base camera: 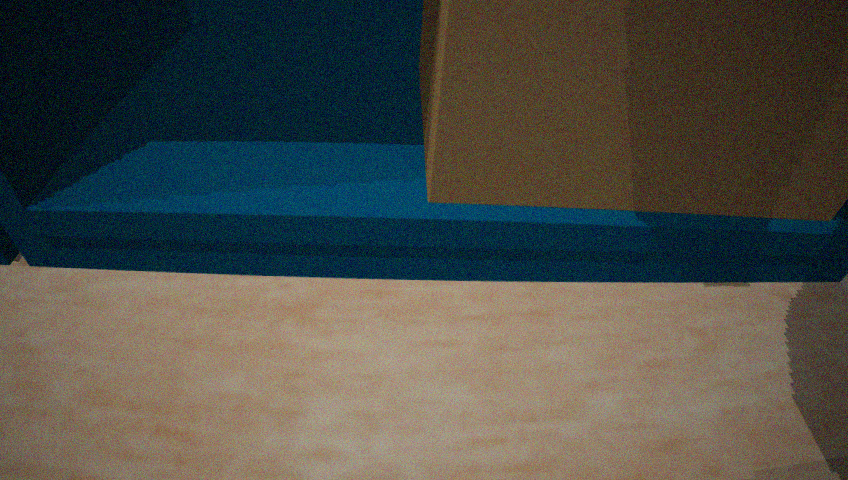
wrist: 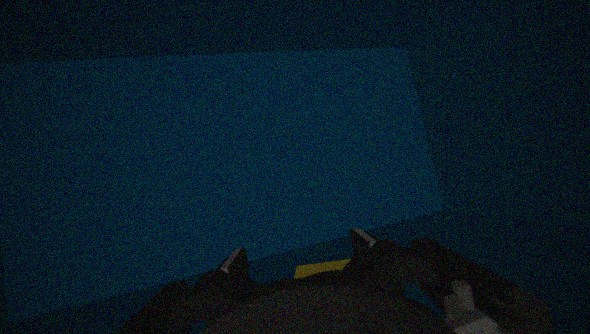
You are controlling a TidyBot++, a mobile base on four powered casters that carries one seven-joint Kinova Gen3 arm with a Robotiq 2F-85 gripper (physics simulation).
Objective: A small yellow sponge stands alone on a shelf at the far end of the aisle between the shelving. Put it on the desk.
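Frame: origin at the arm's base, x ahead, y left, z up, level; centimetres.
Seen in the pictures: gripper, fingertip midpoint: [wrist: 299,250].
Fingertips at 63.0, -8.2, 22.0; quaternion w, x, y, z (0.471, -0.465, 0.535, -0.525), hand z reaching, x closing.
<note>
Pixels of each thing's top centre, then the offset from my fingertips to it, as dx, dy, dz. "pt": a spot on its surface instead. Level surfaces: height alone.
- yellow sponge, top centre: [wrist: 326,290] +0.3, -1.6, -3.8
- dark blue shelf, surface height: dz -8.3
- large brown box, surface spot: [base camera: 535,107] pt -20.5, -1.4, -44.3
- Pale wood-look floor, surface height: dz -61.6
My gripper [wrist: 299,250] is open, its two dark fingers wide apart at the bottom of the wrist view. A strip of the yellow sponge [wrist: 320,268] shows low in the wrist view, between the fingers and nearer the right one; the gripper body and the right finger hide the rest of it. I cannot tell how far below or behind the fingertips it lies. The sponge is on the dark blue shelf [wrist: 295,257]. The gripper, the sponge and the desk do not show in the base camera view.
A lighter blue panel [wrist: 225,150] stands beyond the fingers. In the base camera view, a large brown box [base camera: 535,107] sits on the bottom blue shelf [base camera: 267,178] at the right, close in front of the base. Pale wood-look floor [base camera: 357,368] runs up to the shelf's foot.
</note>
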